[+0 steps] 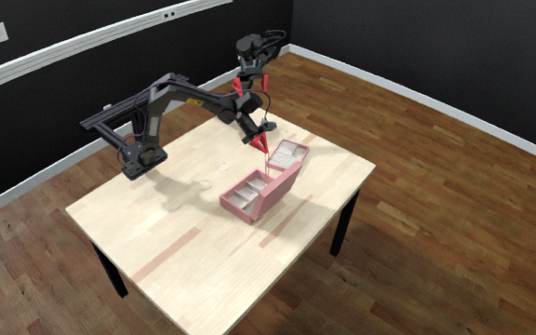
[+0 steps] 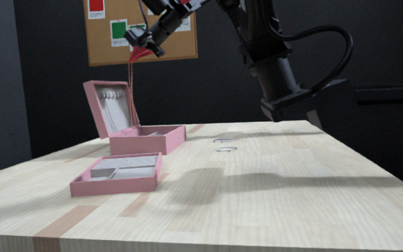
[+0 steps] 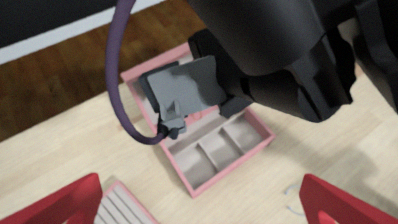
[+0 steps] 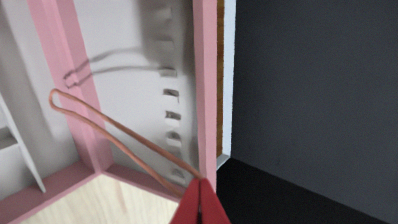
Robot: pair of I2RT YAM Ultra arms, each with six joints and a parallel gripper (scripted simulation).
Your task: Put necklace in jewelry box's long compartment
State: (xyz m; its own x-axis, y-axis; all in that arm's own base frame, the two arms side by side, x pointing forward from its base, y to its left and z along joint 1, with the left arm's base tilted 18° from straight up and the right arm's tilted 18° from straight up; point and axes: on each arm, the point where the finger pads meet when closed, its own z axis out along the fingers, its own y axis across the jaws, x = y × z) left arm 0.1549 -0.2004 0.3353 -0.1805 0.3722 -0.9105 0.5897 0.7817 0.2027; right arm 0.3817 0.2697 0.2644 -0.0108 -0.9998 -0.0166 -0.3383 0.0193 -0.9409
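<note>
Now: right hand 10 mm past the pink jewelry box, 20 mm to the left of it and 170 mm above it. From my right hand the other things lie so: pink tray: 100 mm behind, 310 mm to the left, 270 mm below.
</note>
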